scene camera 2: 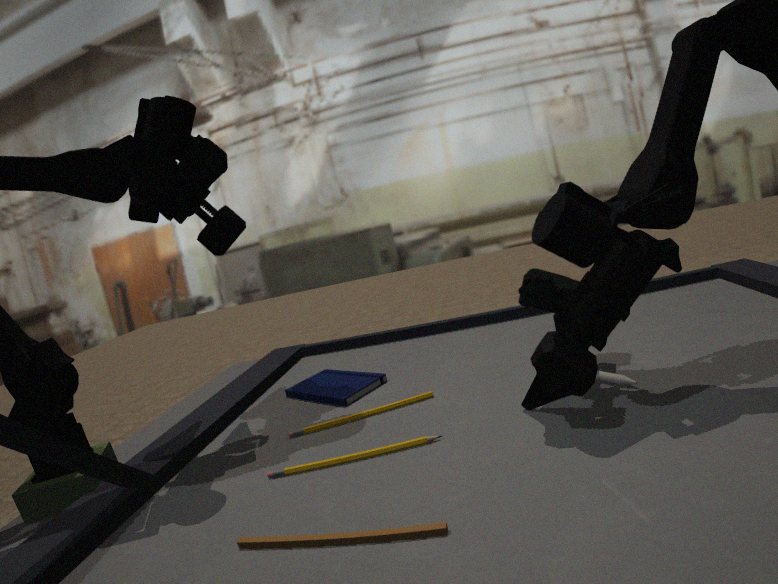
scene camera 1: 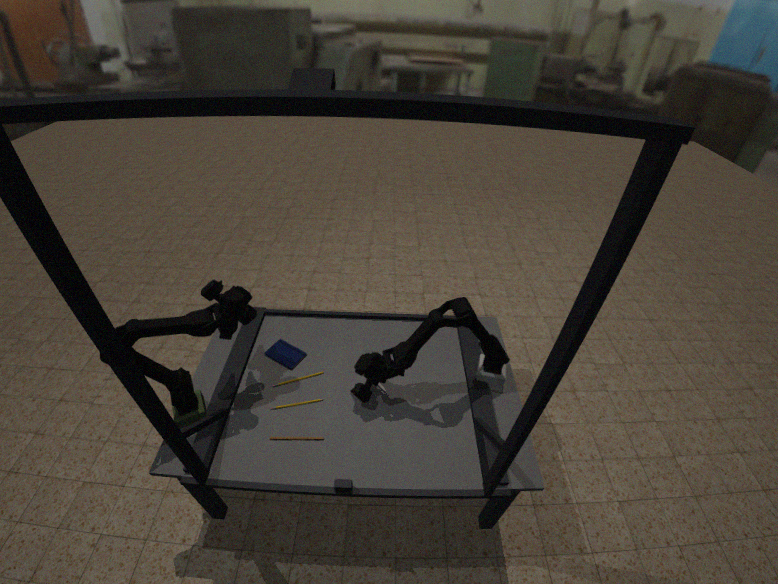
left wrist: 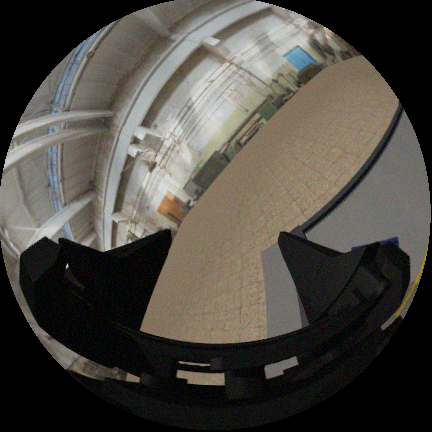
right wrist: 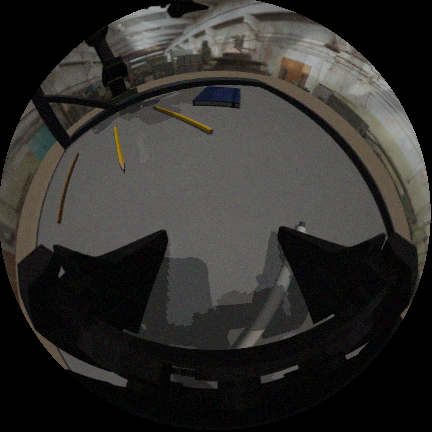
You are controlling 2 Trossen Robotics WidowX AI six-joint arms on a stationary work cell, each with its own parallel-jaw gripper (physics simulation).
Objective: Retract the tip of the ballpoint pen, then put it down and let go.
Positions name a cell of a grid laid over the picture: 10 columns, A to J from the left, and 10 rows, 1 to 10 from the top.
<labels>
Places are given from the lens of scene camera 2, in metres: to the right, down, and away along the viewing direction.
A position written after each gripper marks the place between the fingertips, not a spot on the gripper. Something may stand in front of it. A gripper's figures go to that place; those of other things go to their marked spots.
left gripper (scene camera 2: C4): -0.29, -0.13, 0.68
right gripper (scene camera 2: G7): 0.17, 0.11, 0.52
blue notebook (scene camera 2: E7): -0.08, 0.14, 0.67
dark frame (scene camera 2: A10): -0.30, 0.23, 0.35
The marked spots on the dark frame and the blue notebook are 0.40 m apart.
</labels>
